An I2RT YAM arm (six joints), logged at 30 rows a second.
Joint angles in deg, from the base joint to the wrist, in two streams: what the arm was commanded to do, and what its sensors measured. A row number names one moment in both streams.
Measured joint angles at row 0: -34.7 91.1 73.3 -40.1 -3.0 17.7
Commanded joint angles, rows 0 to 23: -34.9 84.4 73.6 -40.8 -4.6 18.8; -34.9 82.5 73.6 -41.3 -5.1 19.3; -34.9 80.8 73.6 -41.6 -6.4 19.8; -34.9 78.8 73.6 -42.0 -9.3 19.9; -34.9 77.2 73.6 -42.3 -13.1 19.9; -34.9 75.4 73.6 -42.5 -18.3 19.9; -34.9 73.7 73.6 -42.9 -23.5 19.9; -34.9 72.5 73.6 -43.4 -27.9 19.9; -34.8 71.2 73.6 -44.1 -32.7 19.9; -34.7 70.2 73.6 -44.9 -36.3 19.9; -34.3 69.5 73.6 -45.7 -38.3 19.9; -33.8 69.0 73.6 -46.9 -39.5 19.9; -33.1 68.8 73.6 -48.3 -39.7 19.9; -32.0 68.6 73.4 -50.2 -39.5 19.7; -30.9 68.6 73.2 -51.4 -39.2 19.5; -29.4 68.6 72.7 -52.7 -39.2 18.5; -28.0 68.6 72.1 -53.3 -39.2 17.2; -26.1 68.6 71.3 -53.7 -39.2 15.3; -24.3 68.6 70.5 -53.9 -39.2 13.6; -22.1 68.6 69.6 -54.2 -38.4 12.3; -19.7 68.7 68.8 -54.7 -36.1 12.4; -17.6 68.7 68.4 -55.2 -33.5 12.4; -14.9 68.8 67.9 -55.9 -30.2 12.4; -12.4 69.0 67.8 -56.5 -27.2 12.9
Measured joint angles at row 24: -18.1 68.6 68.8 -55.6 -34.2 15.0
